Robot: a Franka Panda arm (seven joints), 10 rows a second.
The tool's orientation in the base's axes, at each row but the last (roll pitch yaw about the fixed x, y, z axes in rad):
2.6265, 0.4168, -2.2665
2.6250, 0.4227, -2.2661
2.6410, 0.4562, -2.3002
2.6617, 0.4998, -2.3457
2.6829, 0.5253, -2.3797
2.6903, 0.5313, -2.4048
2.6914, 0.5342, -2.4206
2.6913, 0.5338, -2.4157
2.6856, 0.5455, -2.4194
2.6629, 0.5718, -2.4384
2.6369, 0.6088, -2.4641
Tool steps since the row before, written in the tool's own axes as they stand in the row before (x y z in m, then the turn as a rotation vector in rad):
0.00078, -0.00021, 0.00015, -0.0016, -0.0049, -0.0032
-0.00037, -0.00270, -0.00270, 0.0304, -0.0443, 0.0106
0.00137, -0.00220, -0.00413, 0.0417, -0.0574, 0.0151
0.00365, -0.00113, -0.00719, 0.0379, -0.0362, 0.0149
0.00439, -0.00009, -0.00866, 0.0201, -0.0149, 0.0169
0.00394, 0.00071, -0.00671, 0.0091, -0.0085, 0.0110
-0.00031, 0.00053, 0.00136, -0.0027, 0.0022, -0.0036
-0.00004, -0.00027, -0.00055, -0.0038, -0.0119, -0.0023
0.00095, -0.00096, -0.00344, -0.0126, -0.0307, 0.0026
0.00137, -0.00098, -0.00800, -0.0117, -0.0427, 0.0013
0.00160, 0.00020, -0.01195, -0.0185, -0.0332, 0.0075
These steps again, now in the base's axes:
-0.00031, -0.00054, -0.00053, 0.0053, -0.0027, 0.0010
0.00278, -0.00242, 0.00108, 0.0160, -0.0328, -0.0408
0.00134, -0.00437, 0.00170, 0.0192, -0.0432, -0.0550
-0.00112, -0.00732, 0.00339, 0.0048, -0.0312, -0.0444
-0.00285, -0.00813, 0.00448, -0.0006, -0.0087, -0.0289
-0.00336, -0.00614, 0.00348, 0.0012, -0.0028, -0.0163
-0.00013, 0.00131, -0.00070, -0.0001, 0.0004, 0.0050
0.00020, -0.00047, 0.00035, 0.0114, -0.0055, -0.0007
-0.00008, -0.00323, 0.00179, 0.0317, -0.0073, -0.0070
-0.00068, -0.00655, 0.00485, 0.0402, -0.0148, -0.0112
-0.00221, -0.00897, 0.00775, 0.0378, -0.0022, -0.0080

